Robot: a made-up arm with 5 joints.
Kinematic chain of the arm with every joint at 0, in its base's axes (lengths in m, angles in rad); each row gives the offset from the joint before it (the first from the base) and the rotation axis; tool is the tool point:
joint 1: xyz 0 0 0.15 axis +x
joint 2: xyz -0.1 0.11 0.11 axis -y
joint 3: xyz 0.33 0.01 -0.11 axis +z
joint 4: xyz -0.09 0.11 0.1 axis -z
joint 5: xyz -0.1 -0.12 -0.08 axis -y
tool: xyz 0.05 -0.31 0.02
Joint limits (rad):
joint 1: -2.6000..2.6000
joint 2: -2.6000..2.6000
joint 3: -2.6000..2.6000
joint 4: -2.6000..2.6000
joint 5: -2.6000..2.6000
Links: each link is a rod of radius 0.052 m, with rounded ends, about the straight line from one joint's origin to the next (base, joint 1, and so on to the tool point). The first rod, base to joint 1, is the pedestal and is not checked.
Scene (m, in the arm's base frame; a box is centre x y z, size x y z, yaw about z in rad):
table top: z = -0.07
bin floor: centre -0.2 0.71 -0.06 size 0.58 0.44 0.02 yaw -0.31
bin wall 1: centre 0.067 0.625 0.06 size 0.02 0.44 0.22 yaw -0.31
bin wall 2: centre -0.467 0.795 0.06 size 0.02 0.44 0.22 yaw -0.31
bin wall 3: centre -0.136 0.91 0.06 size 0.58 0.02 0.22 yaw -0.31
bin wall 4: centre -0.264 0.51 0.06 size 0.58 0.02 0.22 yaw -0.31
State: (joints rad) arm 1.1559 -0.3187 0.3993 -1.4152 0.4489
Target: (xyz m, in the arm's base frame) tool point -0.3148 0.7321 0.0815
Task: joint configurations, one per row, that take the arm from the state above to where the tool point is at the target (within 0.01 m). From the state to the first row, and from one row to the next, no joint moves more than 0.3 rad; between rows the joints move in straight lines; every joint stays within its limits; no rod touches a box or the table.
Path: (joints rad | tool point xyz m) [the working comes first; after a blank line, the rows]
Joints at the target: -0.6874 2.2956 -1.8137 0.9313 0.8549
Straight joint move there: touches bin wall 1, bin wall 4.

1: 1.0728 -0.1490 0.1275 -1.1942 0.5785 | 0.5127 0.0463 0.1757
2: 0.9897 0.0207 -0.1443 -0.9731 0.7081 | 0.4238 -0.1228 0.1061
3: 0.9066 0.1903 -0.4161 -0.7521 0.8377 | 0.2581 -0.2177 0.0971
4: 0.8235 0.3600 -0.6879 -0.5311 0.9673 | 0.0781 -0.2016 0.1339
5: 0.7404 0.5297 -0.9597 -0.3100 1.0969 | -0.0534 -0.0849 0.2013
6: 0.6573 0.6994 -1.2315 -0.0890 1.2265 | -0.0995 0.0846 0.2951
7: 0.4332 0.9654 -1.3285 0.0810 1.1646 | -0.0845 0.2090 0.3225
8: 0.2091 1.2314 -1.4255 0.2511 1.1027 | -0.0630 0.3352 0.3292
9: -0.0150 1.4975 -1.5226 0.4211 1.0407 | -0.0583 0.4601 0.3188
10: -0.2392 1.7635 -1.6196 0.5912 0.9788 | -0.0925 0.5805 0.2829
11: -0.4633 2.0296 -1.7166 0.7612 0.9169 | -0.1784 0.6814 0.2063
12: -0.6874 2.2956 -1.8137 0.9313 0.8549 | -0.3148 0.7321 0.0815

